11 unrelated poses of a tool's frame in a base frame.
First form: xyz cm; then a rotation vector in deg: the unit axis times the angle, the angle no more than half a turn.
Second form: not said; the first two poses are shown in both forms.
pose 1, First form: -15.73 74.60 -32.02 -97.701 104.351 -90.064
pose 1, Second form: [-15.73 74.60 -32.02], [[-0.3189 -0.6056 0.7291], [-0.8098 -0.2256 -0.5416], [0.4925 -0.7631 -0.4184]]
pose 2, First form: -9.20 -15.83 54.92 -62.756 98.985 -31.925
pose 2, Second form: [-9.20 -15.83 54.92], [[-0.1158 -0.4166 0.9017], [-0.8649 0.4886 0.1147], [-0.4883 -0.7666 -0.4170]]
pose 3, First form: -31.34 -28.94 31.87 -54.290 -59.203 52.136
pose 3, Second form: [-31.34 -28.94 31.87], [[0.2533 -0.1560 -0.9547], [0.9274 0.3202 0.1937], [0.2755 -0.9344 0.2257]]
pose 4, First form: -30.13 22.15 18.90 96.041 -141.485 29.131
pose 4, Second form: [-30.13 22.15 18.90], [[-0.3824 -0.9193 0.0925], [-0.8811 0.3327 -0.3361], [0.2782 -0.2101 -0.9373]]
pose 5, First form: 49.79 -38.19 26.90 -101.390 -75.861 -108.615
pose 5, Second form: [49.79 -38.19 26.90], [[-0.2447 0.6938 0.6773], [0.3971 -0.5656 0.7228], [0.8846 0.4458 -0.1371]]
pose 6, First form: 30.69 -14.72 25.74 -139.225 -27.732 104.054
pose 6, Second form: [30.69 -14.72 25.74], [[0.2523 0.2078 -0.9451], [0.2901 -0.9480 -0.1310], [-0.9232 -0.2411 -0.2994]]
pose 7, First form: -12.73 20.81 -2.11 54.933 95.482 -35.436
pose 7, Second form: [-12.73 20.81 -2.11], [[-0.1108 0.8376 0.5350], [0.2858 0.5424 -0.7900], [-0.9519 0.0654 -0.2994]]
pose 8, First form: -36.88 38.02 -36.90 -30.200 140.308 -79.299
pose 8, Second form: [-36.88 38.02 -36.90], [[-0.8946 -0.1755 0.4109], [-0.4426 0.4748 -0.7607], [-0.0616 -0.8624 -0.5025]]
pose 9, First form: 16.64 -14.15 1.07 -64.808 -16.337 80.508
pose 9, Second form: [16.64 -14.15 1.07], [[0.2279 -0.6233 -0.7480], [0.8656 -0.2221 0.4488], [-0.4459 -0.7498 0.4889]]
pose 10, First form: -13.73 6.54 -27.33 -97.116 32.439 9.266
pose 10, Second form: [-13.73 6.54 -27.33], [[0.8684 -0.4520 0.2037], [-0.2762 -0.1001 0.9559], [-0.4117 -0.8864 -0.2118]]
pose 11, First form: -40.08 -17.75 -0.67 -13.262 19.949 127.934
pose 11, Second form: [-40.08 -17.75 -0.67], [[-0.6278 -0.7769 -0.0476], [0.7255 -0.6062 0.3257], [-0.2819 0.1699 0.9443]]
